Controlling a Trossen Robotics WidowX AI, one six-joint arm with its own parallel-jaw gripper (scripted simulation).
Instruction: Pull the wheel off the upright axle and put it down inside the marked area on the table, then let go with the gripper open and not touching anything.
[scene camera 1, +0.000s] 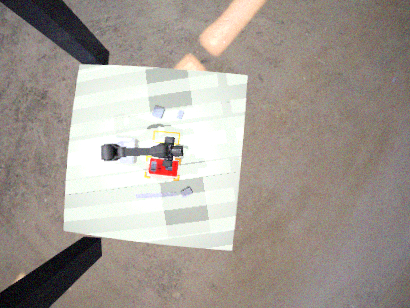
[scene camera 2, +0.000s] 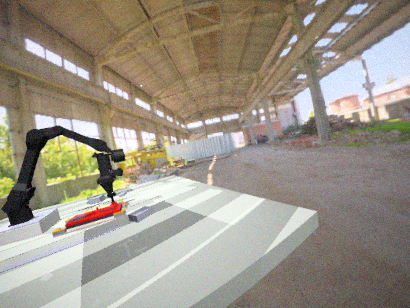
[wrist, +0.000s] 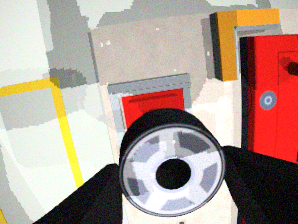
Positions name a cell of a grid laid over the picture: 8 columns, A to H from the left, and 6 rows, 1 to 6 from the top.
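Wheel (wrist: E4) held by my gripper (wrist: E5).
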